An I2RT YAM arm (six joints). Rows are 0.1 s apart.
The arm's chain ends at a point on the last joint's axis. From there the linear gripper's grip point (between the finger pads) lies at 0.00 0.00 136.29 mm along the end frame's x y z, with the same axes.
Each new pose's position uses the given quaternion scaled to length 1; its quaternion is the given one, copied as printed.
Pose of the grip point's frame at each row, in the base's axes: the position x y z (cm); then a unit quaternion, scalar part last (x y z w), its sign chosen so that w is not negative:
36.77 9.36 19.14 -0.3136 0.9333 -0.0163 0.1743
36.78 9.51 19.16 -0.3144 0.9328 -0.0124 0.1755
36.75 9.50 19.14 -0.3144 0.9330 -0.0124 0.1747
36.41 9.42 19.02 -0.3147 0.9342 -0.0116 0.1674
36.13 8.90 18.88 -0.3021 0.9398 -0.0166 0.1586
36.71 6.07 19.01 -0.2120 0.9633 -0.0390 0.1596
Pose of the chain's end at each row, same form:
32.20 8.28 31.93 -0.3136 0.9333 -0.0163 0.1743
32.21 8.32 31.95 -0.3144 0.9328 -0.0124 0.1755
32.20 8.32 31.93 -0.3144 0.9330 -0.0124 0.1747
32.05 8.28 31.88 -0.3147 0.9342 -0.0116 0.1674
31.93 8.02 31.82 -0.3021 0.9398 -0.0166 0.1586
32.29 6.17 31.90 -0.2120 0.9633 -0.0390 0.1596

